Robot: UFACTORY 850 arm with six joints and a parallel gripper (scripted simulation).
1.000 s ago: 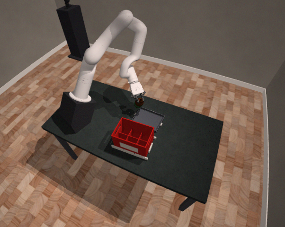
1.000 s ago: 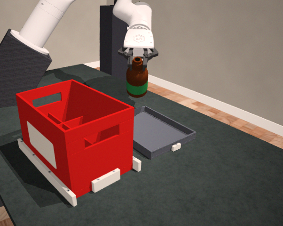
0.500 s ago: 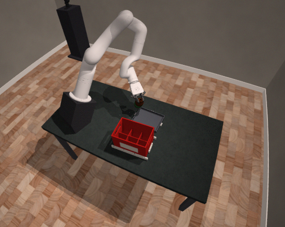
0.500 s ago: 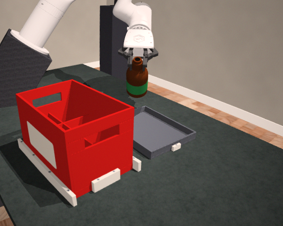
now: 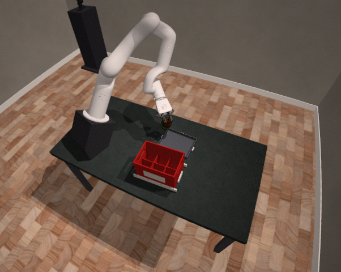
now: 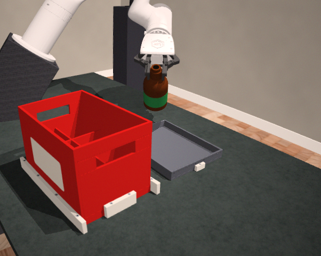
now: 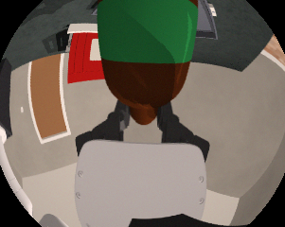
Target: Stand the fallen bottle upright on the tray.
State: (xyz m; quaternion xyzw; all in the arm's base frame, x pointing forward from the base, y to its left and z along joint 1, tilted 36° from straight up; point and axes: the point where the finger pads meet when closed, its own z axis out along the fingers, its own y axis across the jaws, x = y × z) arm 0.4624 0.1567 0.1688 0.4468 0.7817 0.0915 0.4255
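Now: hand 2 cm past the brown bottle, 2 cm to the right of it and 5 cm above it. The rest, counted from my hand: grey shallow tray: 8 cm ahead, 1 cm to the right, 19 cm below; red crate: 9 cm ahead, 28 cm to the right, 12 cm below.
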